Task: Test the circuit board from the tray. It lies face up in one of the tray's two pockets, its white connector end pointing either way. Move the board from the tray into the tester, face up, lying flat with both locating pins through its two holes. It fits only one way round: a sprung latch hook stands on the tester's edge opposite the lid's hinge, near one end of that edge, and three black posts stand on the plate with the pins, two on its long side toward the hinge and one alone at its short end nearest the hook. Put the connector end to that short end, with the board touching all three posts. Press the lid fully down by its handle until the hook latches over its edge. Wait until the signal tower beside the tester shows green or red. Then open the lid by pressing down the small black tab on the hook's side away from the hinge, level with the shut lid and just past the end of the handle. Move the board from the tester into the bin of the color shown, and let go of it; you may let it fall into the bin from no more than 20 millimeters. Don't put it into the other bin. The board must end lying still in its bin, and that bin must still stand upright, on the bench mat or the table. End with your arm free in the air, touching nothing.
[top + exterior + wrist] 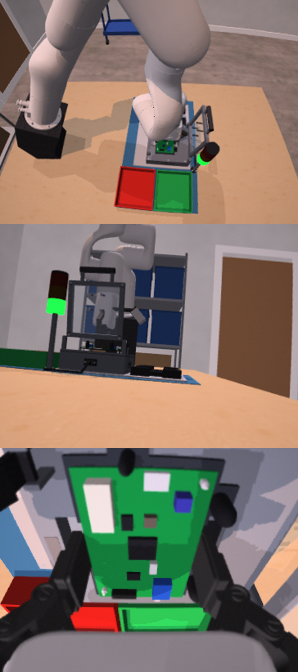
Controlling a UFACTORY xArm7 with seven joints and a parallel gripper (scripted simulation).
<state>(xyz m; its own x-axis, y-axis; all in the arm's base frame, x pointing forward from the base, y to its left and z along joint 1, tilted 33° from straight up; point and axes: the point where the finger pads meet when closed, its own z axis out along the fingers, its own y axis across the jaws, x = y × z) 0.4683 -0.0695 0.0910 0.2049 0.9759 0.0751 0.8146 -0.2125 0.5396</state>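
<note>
The green circuit board lies 1 cm below my hand. Round my hand: tester's clear lid 11 cm ahead, 10 cm above, 3 cm to the right; tester's plate 1 cm below, 1 cm ahead; latch hook 7 cm to the left, 5 cm behind, 1 cm above.
</note>
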